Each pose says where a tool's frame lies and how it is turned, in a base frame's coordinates. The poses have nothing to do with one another.
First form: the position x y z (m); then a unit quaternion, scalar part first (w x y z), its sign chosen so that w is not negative.
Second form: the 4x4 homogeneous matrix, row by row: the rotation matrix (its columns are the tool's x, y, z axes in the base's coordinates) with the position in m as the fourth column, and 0 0 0 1 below. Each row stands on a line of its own. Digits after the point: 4 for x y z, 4 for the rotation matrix.
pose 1, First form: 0.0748 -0.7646 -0.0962 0.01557 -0.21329 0.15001 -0.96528
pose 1, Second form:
-0.9085 -0.0339 0.4164 0.0748
-0.0940 -0.9545 -0.2830 -0.7646
0.4071 -0.2962 0.8640 -0.0962
0 0 0 1

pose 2, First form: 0.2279 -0.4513 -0.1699 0.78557 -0.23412 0.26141 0.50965
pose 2, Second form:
0.3439 -0.9231 0.1721 0.2279
0.6783 0.3709 0.6343 -0.4513
-0.6493 -0.1014 0.7537 -0.1699
0 0 0 1

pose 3, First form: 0.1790 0.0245 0.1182 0.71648 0.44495 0.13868 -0.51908
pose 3, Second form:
0.4226 0.8672 -0.2632 0.1790
-0.6204 0.0652 -0.7816 0.0245
-0.6607 0.4936 0.5656 0.1182
0 0 0 1

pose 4, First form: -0.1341 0.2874 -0.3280 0.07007 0.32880 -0.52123 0.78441
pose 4, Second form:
-0.7740 -0.4527 0.4428 -0.1341
-0.2328 -0.4468 -0.8638 0.2874
0.5889 -0.7716 0.2404 -0.3280
0 0 0 1

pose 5, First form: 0.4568 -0.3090 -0.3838 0.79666 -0.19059 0.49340 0.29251
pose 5, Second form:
0.3420 -0.6541 0.6746 0.4568
0.2780 0.7562 0.5923 -0.3090
-0.8976 -0.0150 0.4405 -0.3838
0 0 0 1

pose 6, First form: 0.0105 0.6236 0.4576 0.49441 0.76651 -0.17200 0.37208
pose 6, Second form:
0.6639 -0.6316 0.4003 0.0105
0.1042 -0.4520 -0.8859 0.6236
0.7405 0.6299 -0.2342 0.4576
0 0 0 1

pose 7, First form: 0.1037 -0.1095 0.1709 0.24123 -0.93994 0.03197 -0.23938
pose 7, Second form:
0.8834 0.0554 0.4654 0.1037
-0.1756 -0.8816 0.4382 -0.1095
0.4346 -0.4688 -0.7690 0.1709
0 0 0 1

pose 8, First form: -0.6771 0.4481 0.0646 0.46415 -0.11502 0.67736 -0.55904
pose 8, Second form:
-0.5427 0.3631 0.7574 -0.6771
-0.6748 0.3485 -0.6506 0.4481
-0.5002 -0.8641 0.0559 0.0646
0 0 0 1

